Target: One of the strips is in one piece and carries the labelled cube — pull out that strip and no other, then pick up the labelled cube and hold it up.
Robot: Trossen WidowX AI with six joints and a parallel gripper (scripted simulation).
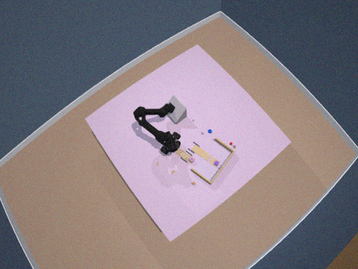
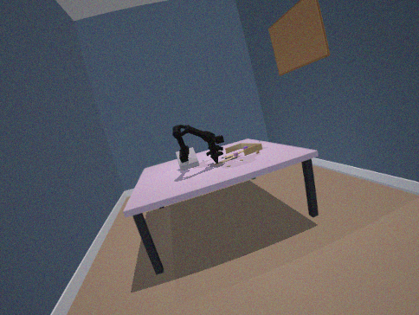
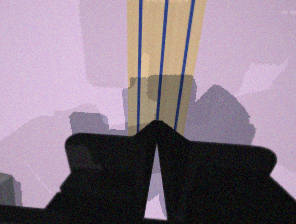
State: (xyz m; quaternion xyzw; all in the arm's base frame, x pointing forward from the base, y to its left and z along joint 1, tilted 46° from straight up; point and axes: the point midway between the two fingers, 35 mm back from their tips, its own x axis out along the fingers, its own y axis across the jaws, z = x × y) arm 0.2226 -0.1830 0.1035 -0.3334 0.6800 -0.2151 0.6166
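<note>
My gripper tip is 19 cm short of the labelled cube, 4 cm to the right of it and 2 cm below it. The rest, counted from my gripper tip: grey ball 26 cm to the left, 9 cm ahead; blue ball 32 cm to the left, 12 cm ahead; plain tan strip 20 cm ahead, 14 cm to the left.
</note>
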